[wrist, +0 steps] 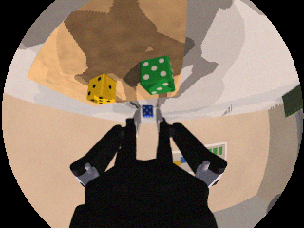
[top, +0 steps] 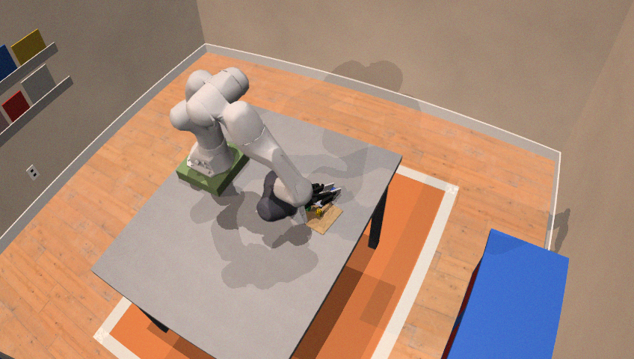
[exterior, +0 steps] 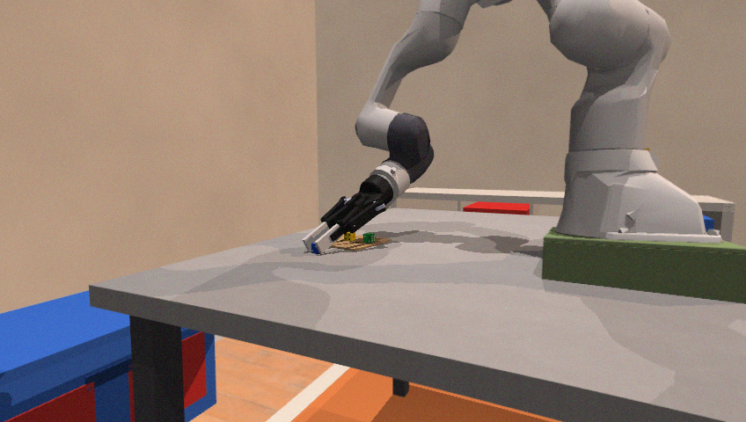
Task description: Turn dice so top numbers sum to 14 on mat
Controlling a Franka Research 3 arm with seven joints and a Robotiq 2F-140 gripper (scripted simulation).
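The blue die lies 1 cm ahead of my hand, 1 cm to the left of it and 2 cm below it. Also, from my hand: tan mat (2 cm behind, 11 cm to the right, 3 cm below); yellow die (2 cm behind, 11 cm to the right, 2 cm below); green die (7 cm behind, 10 cm to the right, 2 cm below).
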